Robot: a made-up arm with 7 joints.
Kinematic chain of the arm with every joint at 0, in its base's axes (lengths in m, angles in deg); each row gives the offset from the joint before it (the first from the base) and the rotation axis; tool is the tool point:
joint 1: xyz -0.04 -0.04 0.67 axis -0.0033 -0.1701 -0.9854
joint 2: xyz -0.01 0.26 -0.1 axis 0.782 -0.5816 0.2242
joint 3: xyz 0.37 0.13 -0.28 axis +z
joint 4: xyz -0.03 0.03 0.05 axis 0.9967 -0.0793 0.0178
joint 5: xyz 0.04 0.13 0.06 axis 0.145 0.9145 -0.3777
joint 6: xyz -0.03 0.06 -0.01 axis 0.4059 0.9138 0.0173
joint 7: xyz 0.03 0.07 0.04 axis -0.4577 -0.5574 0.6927
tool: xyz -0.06 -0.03 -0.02
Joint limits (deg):
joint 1: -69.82..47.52
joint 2: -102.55..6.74
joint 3: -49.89..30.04
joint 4: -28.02..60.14
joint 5: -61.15..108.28
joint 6: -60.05..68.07
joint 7: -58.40..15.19
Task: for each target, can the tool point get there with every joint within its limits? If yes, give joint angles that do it. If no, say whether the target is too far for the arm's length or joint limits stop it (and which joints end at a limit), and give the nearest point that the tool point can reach.
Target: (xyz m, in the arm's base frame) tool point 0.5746 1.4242 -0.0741
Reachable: no: too far | nearest point 0.2975 0.7663 0.2761 | short by 0.795 m
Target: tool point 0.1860 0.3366 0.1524
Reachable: yes | joints 5.87 -39.71 12.21 -2.77 -41.88 57.22 8.45
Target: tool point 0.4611 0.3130 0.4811
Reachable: yes | joints 27.28 -6.84 11.44 51.24 -38.86 -43.64 -7.04
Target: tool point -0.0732 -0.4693 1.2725
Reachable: no: joint limits stop it (at a limit: joint 1, joint 2, joint 3, joint 4, joint 7) | nearest point 0.5242 -0.1042 0.7519 | short by 0.873 m
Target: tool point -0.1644 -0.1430 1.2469
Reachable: no: joint limits stop it (at a limit: joint 1, joint 2, joint 3, joint 4, joint 7) | nearest point -0.3599 0.3315 0.6765 | short by 0.767 m
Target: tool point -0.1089 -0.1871 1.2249
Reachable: no: joint limits stop it (at a limit: joint 1, joint 2, joint 3, joint 4, joint 7) | nearest point 0.4500 0.0435 0.7365 | short by 0.777 m
